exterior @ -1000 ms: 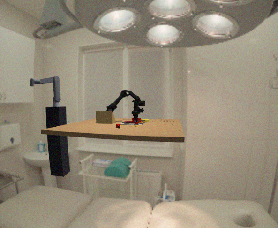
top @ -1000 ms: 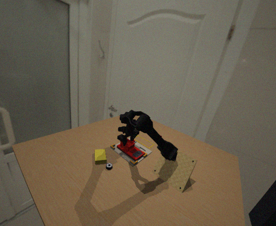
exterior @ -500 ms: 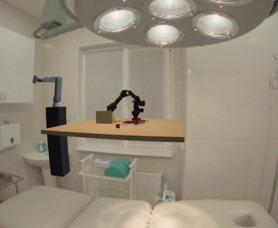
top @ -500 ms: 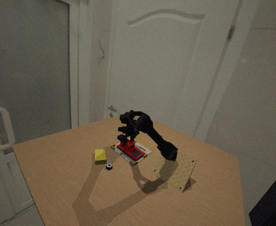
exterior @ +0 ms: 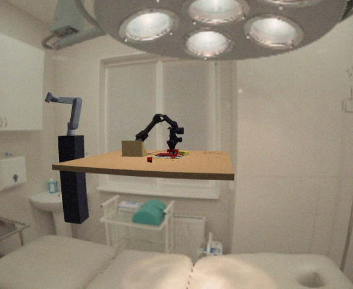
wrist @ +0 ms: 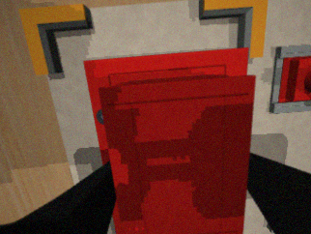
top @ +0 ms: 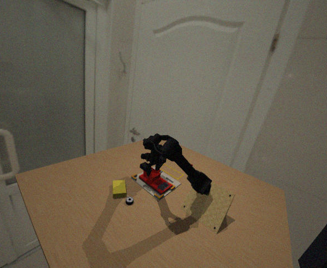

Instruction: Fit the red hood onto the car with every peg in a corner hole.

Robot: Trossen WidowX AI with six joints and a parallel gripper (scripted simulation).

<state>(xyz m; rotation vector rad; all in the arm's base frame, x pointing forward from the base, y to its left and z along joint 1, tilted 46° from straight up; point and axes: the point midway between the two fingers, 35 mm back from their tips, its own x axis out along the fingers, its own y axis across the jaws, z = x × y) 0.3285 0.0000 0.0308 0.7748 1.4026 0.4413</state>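
Now: gripper tip 10 mm below the red hood. The rest, counted from my gripper tip: yellow block 80 mm ahead, 200 mm to the left, 40 mm below; then wheel 20 mm behind, 220 mm to the left, 40 mm below.
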